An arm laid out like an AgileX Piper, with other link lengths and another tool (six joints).
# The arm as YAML. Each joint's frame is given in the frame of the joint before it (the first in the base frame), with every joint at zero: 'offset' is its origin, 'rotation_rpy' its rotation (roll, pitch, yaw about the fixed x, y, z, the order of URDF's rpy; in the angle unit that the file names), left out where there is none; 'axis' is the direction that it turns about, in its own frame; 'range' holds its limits. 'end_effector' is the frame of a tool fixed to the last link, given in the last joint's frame.
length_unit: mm
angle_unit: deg
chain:
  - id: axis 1
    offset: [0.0, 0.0, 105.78]
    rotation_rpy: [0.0, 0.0, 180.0]
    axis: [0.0, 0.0, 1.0]
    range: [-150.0, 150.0]
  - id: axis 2
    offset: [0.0, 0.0, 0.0]
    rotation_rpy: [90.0, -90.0, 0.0]
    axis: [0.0, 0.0, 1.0]
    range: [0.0, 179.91]
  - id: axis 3
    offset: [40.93, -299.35, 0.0]
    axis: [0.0, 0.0, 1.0]
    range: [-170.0, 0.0]
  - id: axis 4
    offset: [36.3, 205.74, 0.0]
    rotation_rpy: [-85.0, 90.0, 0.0]
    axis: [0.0, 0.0, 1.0]
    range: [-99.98, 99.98]
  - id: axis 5
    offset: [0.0, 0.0, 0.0]
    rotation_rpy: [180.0, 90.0, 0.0]
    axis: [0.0, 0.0, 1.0]
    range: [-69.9, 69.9]
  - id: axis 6
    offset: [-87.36, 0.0, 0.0]
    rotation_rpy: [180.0, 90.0, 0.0]
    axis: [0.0, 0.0, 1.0]
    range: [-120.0, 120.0]
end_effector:
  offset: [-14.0, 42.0, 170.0]
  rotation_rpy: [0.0, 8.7, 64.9]
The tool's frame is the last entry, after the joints.
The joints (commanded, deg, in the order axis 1, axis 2, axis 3, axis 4, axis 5, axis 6), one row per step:
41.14, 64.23, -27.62, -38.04, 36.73, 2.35
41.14, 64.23, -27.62, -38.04, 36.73, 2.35
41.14, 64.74, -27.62, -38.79, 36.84, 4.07
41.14, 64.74, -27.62, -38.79, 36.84, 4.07
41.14, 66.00, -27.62, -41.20, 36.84, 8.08
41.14, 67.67, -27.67, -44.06, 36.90, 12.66
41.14, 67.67, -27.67, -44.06, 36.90, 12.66
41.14, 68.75, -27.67, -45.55, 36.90, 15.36
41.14, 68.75, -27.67, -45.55, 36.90, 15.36
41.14, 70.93, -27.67, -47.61, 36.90, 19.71
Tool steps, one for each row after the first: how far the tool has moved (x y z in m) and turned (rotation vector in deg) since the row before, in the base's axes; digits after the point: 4 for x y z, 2 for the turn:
0.0000, 0.0000, 0.0000, 0.00, 0.00, 0.00
0.0007, -0.0008, -0.0009, 0.08, 0.01, -1.07
0.0000, 0.0000, 0.0000, 0.00, 0.00, 0.00
0.0037, -0.0017, -0.0012, -0.06, -0.43, -1.98
0.0046, -0.0019, -0.0016, -0.24, -0.47, -2.16
0.0000, 0.0000, 0.0000, 0.00, 0.00, 0.00
0.0022, -0.0007, -0.0017, -0.05, -0.13, -1.32
0.0000, 0.0000, 0.0000, 0.00, 0.00, 0.00
0.0024, -0.0008, -0.0047, -0.15, 0.24, -2.29

